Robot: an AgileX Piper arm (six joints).
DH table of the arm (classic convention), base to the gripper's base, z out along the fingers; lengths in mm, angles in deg. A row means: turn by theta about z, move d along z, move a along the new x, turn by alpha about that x. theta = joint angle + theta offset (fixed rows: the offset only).
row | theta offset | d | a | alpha
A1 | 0 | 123 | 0 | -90
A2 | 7.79 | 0 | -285.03 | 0
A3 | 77.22 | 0 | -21.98 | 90
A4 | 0 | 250.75 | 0 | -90
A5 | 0 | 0 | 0 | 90
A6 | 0 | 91 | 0 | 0
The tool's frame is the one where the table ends.
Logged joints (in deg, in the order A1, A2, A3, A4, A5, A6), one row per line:
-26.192, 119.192, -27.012, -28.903, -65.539, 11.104
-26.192, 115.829, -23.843, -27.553, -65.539, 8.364
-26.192, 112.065, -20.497, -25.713, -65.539, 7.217
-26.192, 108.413, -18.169, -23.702, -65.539, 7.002
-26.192, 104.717, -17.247, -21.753, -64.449, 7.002
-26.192, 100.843, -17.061, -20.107, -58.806, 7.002
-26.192, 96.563, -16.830, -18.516, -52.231, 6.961
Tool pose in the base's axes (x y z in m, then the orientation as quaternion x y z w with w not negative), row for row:
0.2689, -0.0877, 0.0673, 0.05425, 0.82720, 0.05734, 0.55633
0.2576, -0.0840, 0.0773, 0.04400, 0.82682, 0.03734, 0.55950
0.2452, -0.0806, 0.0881, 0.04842, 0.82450, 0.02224, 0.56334
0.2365, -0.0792, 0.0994, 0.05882, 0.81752, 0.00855, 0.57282
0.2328, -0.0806, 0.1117, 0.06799, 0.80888, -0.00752, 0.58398
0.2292, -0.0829, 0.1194, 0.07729, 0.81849, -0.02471, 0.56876
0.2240, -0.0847, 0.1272, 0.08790, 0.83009, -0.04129, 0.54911
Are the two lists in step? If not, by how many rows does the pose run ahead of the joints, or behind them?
They are in step.
